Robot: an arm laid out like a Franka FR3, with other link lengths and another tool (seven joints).
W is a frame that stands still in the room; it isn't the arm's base.
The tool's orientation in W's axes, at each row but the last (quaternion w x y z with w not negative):
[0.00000, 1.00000, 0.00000, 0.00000]
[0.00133, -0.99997, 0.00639, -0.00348]
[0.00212, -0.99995, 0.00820, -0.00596]
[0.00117, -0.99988, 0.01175, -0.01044]
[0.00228, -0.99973, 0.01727, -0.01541]
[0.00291, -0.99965, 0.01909, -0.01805]
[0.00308, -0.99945, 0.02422, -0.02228]
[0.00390, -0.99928, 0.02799, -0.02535]
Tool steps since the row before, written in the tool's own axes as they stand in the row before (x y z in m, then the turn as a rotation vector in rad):
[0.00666, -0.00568, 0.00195, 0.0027, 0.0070, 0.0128]
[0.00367, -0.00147, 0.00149, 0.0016, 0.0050, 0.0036]
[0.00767, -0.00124, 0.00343, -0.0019, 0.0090, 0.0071]
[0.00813, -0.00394, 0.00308, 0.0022, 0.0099, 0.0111]
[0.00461, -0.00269, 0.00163, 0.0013, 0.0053, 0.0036]
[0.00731, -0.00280, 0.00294, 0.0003, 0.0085, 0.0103]
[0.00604, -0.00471, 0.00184, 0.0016, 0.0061, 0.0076]
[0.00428, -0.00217, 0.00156, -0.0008, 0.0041, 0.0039]
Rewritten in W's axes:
[0.00666, 0.00568, -0.00195, 0.0027, -0.0070, -0.0128]
[0.00370, 0.00143, -0.00146, 0.0016, -0.0050, -0.0036]
[0.00773, 0.00113, -0.00333, -0.0020, -0.0089, -0.0072]
[0.00828, 0.00375, -0.00290, 0.0022, -0.0099, -0.0111]
[0.00475, 0.00254, -0.00147, 0.0012, -0.0053, -0.0036]
[0.00751, 0.00253, -0.00266, 0.0003, -0.0085, -0.0103]
[0.00634, 0.00442, -0.00154, 0.0016, -0.0061, -0.0076]
[0.00447, 0.00194, -0.00132, -0.0008, -0.0040, -0.0040]

